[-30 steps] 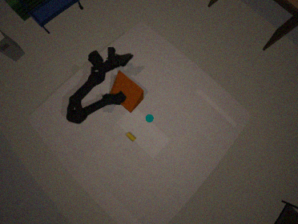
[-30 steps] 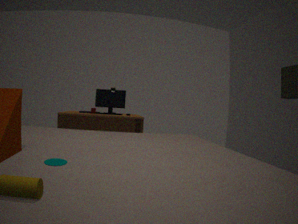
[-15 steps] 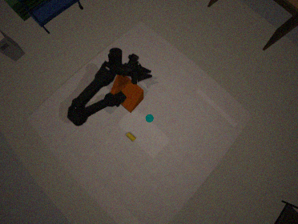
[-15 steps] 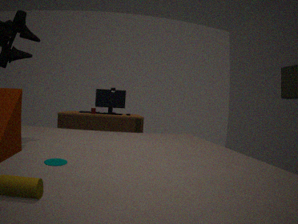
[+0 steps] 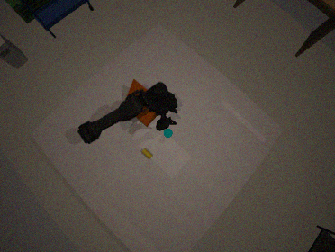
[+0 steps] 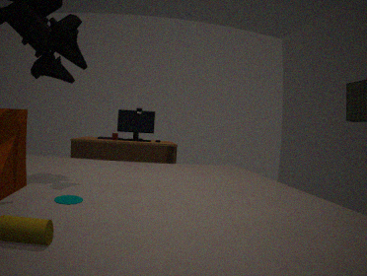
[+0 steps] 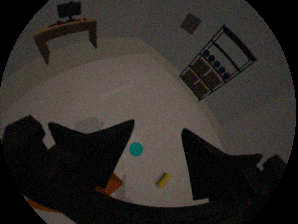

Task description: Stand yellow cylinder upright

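Right now the yellow tall cylinder is 24 cm below my gripper tip, 23 cm to the right of it and 2 cm ahead of it. From my gripper tip the other things lie so: cyan circle 26 cm below, 4 cm to the right.
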